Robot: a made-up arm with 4 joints.
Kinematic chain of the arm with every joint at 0, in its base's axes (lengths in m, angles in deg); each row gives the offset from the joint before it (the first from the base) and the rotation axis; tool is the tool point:
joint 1: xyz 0 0 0.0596 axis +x
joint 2: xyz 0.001 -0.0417 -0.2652 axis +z
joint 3: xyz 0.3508 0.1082 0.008 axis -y
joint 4: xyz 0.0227 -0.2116 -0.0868 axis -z
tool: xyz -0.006 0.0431 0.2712
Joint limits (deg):
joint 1: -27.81..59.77
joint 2: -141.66..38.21
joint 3: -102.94..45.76
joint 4: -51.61..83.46
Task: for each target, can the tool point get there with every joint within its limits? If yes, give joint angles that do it. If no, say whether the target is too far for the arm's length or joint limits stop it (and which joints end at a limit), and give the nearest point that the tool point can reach.
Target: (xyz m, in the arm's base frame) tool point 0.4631 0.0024 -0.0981
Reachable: yes | joints 52.81 0.33 -16.06 73.09
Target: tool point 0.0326 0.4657 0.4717
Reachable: no: joint limits stop it (at a limit: joint 1, joint 2) | nearest point 0.4191 0.2176 0.1772 | short by 0.546 m
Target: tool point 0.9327 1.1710 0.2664
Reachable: no: too far | nearest point 0.4608 0.4163 0.0589 | short by 0.914 m
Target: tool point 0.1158 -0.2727 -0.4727
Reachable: yes | joints 42.96 -71.06 -64.29 16.84
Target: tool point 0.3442 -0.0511 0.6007
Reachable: no: joint limits stop it (at a limit: joint 1, joint 2) | nearest point 0.3679 0.1545 0.1634 | short by 0.484 m
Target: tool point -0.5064 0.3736 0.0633
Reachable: no: joint limits stop it (at a limit: joint 1, joint 2, joint 3, joint 4) | nearest point -0.2129 0.0663 -0.1030 | short by 0.456 m
